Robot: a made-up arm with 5 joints. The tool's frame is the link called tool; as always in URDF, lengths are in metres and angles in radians. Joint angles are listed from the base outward. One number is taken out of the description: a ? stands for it. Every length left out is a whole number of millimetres.
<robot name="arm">
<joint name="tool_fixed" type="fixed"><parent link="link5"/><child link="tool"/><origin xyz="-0.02 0.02 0" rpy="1.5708 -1.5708 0"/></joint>
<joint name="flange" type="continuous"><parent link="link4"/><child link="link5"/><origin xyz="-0.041 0.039 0" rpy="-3.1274 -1.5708 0"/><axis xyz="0 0 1"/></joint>
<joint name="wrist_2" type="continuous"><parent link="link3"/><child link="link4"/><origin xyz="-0.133 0.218 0" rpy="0.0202 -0.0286 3.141"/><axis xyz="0 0 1"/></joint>
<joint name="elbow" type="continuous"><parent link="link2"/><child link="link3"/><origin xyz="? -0.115 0" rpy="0.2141 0.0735 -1.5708"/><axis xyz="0 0 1"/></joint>
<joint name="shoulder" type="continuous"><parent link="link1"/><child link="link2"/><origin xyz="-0.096 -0.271 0" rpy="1.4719 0.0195 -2.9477"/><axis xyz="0 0 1"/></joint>
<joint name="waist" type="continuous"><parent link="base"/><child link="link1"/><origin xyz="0.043 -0.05 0.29" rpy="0 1.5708 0"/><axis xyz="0 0 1"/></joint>
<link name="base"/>
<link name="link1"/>
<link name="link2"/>
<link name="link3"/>
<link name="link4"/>
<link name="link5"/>
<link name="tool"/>
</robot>
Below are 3 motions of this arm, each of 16 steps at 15 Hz.
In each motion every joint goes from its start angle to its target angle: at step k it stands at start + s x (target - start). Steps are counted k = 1, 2, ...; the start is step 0. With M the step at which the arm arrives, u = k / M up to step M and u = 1 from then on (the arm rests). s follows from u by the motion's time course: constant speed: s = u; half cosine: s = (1 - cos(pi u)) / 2; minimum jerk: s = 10 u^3 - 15 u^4 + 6 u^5.
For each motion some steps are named. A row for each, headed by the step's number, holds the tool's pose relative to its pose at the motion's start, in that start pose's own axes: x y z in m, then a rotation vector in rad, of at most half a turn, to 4 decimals.
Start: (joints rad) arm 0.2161 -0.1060 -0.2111 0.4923 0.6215
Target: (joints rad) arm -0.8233 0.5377 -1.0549 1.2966 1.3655
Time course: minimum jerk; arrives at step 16
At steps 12, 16:
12: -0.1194 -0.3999 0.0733 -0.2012 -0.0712 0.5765
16: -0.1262 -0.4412 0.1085 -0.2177 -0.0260 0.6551

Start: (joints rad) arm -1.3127 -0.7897 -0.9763 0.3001 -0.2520
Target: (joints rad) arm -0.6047 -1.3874 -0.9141 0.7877 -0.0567
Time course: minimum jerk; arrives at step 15
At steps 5, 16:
5: -0.0610 -0.0145 0.0106 0.0326 -0.0596 0.1505
16: -0.2256 -0.1688 0.0290 0.1559 -0.2621 0.7503

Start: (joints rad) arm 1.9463 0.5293 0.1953 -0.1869 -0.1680
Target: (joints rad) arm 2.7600 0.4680 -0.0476 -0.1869 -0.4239
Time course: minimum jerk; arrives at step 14
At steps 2, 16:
2: 0.0010 0.0033 0.0041 0.0101 0.0100 -0.0077
16: 0.0691 0.0750 0.2216 0.4935 0.4152 -0.1779

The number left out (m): -0.046
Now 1 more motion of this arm.
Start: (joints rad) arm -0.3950 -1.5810 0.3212 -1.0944 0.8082
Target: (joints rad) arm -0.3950 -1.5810 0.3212 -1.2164 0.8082
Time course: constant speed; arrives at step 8
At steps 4, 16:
4: 0.0025 0.0017 0.0017 0.0000 0.0421 -0.0441
16: 0.0052 0.0033 0.0032 0.0000 0.0843 -0.0882

